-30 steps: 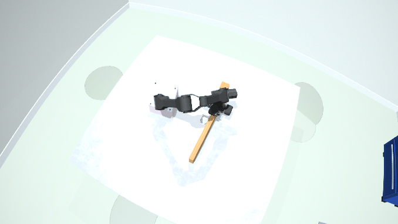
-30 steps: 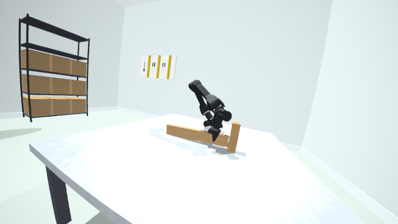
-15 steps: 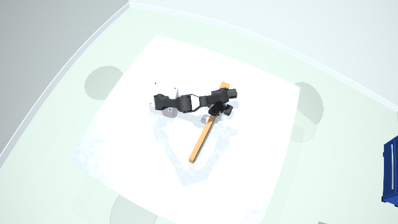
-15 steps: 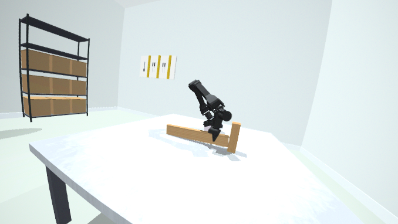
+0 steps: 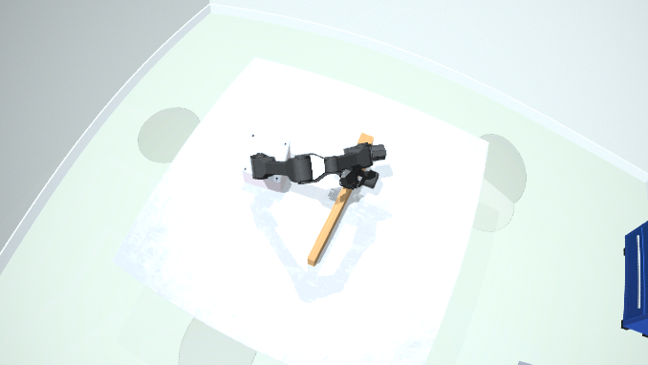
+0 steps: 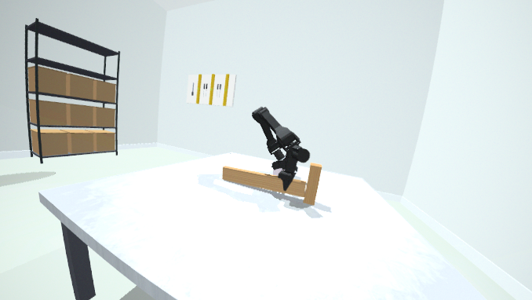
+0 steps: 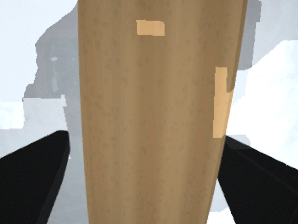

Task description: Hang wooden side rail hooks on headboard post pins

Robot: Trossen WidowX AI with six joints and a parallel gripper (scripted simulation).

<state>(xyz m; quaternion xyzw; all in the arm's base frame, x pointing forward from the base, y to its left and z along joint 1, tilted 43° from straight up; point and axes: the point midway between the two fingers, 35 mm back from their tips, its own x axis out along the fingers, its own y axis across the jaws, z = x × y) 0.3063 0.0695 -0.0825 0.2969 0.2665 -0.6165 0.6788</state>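
The wooden headboard post lies 11 cm to the left of my gripper tip and 5 cm above it.
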